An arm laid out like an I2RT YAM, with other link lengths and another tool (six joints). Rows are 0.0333 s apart.
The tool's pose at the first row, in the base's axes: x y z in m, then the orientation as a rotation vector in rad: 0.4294, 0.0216, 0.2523, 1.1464, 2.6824, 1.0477
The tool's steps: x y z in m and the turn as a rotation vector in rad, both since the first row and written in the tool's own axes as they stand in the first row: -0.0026, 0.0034, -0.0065, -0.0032, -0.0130, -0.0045; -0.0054, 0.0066, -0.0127, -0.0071, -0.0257, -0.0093; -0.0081, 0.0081, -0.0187, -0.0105, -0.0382, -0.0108; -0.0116, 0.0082, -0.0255, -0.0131, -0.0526, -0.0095; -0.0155, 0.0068, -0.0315, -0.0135, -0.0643, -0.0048
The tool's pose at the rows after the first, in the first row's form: 0.4316, 0.0179, 0.2588, 1.1421, 2.6712, 1.0398; 0.4338, 0.0141, 0.2649, 1.1371, 2.6597, 1.0331; 0.4350, 0.0097, 0.2698, 1.1370, 2.6478, 1.0264; 0.4356, 0.0036, 0.2744, 1.1413, 2.6344, 1.0175; 0.4359, -0.0031, 0.2773, 1.1503, 2.6238, 1.0087
